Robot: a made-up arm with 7 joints.
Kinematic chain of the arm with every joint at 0, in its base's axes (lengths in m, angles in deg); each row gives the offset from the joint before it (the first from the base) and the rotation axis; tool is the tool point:
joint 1: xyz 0 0 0 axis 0 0.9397 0.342
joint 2: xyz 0 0 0 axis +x
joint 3: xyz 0 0 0 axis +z
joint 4: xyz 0.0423 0 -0.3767 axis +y
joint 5: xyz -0.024 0 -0.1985 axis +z
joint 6: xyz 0 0 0 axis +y
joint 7: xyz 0 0 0 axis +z
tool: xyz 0 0 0
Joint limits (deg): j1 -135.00..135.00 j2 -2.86..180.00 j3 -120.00..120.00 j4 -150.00..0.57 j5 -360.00..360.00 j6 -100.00..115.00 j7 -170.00..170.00
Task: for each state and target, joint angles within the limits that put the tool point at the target. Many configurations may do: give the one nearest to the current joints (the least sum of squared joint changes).
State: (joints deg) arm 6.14 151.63 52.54 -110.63 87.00 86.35 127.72
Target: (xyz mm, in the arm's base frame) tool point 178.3 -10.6 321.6
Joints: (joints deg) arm 7.35 151.88 51.96 -121.90 87.00 86.35 127.72
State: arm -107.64 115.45 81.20 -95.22 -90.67 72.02 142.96
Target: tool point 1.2 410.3 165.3
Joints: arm -106.25 76.16 86.67 -98.76 -90.67 72.02 142.96
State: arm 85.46 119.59 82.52 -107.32 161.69 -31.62 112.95
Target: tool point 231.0 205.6 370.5
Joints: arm 49.58 129.43 105.07 -84.35 161.69 -31.62 112.95
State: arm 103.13 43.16 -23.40 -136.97 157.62 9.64 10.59
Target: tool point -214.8 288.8 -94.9
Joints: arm 100.96 73.83 -0.11 -120.62 157.62 9.64 10.59
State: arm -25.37 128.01 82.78 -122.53 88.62 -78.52 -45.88
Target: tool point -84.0 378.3 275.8
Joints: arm -30.97 98.76 91.25 -86.99 88.62 -78.52 -45.88
